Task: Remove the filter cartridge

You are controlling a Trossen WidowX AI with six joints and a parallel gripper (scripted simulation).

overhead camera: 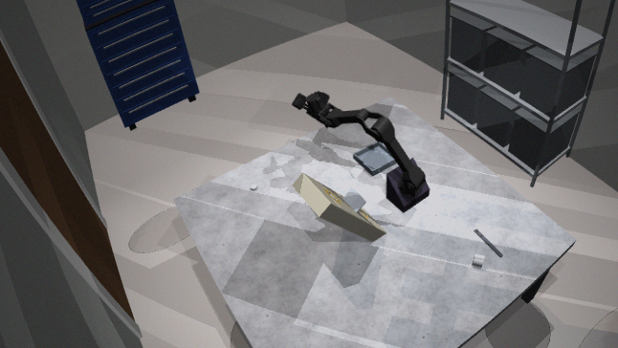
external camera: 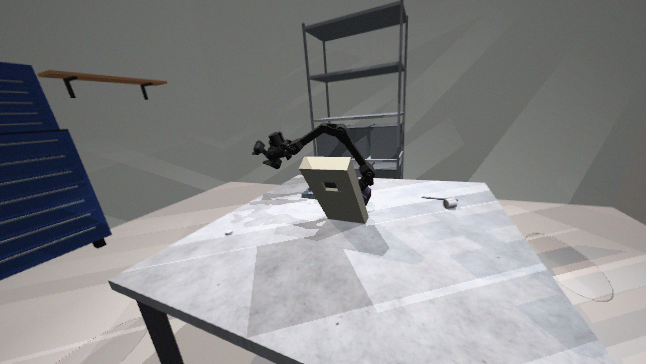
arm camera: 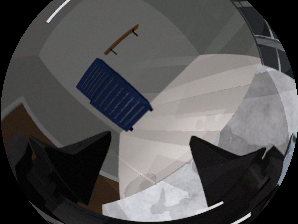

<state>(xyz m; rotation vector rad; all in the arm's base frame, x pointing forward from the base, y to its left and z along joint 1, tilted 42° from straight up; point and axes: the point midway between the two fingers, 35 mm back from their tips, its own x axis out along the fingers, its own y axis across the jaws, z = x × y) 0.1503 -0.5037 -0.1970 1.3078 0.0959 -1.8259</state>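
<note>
The round filter cartridge is 220 mm ahead of my gripper tip, 540 mm to the left of it and 30 mm below it. The rest, counted from my gripper tip: service panel: 180 mm ahead, 540 mm to the left, 100 mm below; tray: 200 mm behind, 260 mm to the left, 260 mm below.
</note>
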